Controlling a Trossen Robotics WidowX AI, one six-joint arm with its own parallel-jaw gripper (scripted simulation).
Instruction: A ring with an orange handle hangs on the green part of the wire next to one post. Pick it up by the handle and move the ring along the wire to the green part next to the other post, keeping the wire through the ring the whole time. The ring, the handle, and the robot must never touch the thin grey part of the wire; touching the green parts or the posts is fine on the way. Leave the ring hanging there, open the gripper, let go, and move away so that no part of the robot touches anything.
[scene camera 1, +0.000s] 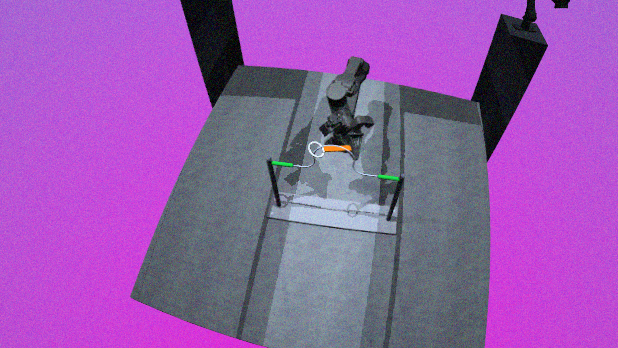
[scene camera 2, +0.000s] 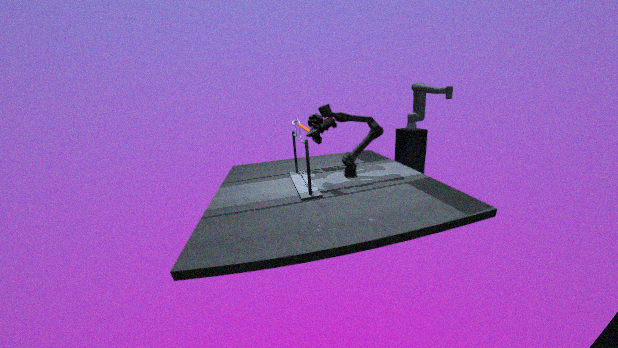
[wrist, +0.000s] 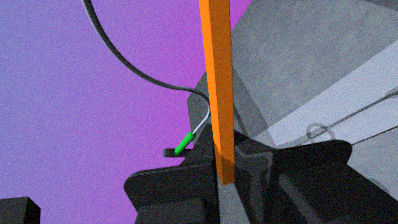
Labels:
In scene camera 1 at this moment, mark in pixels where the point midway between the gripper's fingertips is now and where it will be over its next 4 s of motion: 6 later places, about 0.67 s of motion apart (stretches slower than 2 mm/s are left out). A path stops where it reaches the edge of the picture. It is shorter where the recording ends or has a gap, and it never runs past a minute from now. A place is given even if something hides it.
My gripper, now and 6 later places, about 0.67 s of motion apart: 356, 160; 350, 163; 342, 164; 333, 164; 325, 162; 318, 159; 313, 155

